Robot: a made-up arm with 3 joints.
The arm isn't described. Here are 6 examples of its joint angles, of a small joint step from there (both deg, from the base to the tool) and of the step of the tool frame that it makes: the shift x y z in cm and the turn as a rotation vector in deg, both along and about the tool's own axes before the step.
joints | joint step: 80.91 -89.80 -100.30 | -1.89 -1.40 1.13
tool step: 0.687 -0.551 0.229 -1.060 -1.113 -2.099
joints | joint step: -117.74 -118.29 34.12 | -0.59 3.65 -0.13
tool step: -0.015 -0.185 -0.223 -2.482 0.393 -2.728
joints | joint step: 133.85 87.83 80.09 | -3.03 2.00 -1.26
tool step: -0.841 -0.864 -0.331 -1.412 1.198 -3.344
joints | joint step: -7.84 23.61 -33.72 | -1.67 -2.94 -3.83
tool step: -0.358 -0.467 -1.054 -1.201 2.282 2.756
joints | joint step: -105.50 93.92 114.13 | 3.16 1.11 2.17
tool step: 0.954 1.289 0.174 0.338 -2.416 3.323
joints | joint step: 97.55 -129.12 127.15 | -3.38 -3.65 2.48
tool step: -0.395 0.544 0.153 4.446 -0.263 -0.265
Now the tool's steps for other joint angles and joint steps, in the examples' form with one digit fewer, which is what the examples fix.
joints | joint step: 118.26 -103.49 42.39 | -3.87 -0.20 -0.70
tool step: -0.79 0.35 -0.93 -2.66 1.61 2.67
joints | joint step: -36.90 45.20 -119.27 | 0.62 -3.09 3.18
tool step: 0.36 -1.32 0.35 -2.54 -2.73 -1.81
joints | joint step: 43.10 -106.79 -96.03 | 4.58 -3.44 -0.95
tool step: -0.68 -1.48 -0.28 -3.91 -0.50 3.93
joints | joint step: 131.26 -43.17 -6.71 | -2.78 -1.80 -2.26
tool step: -0.25 -0.28 -1.12 -2.16 0.26 1.52
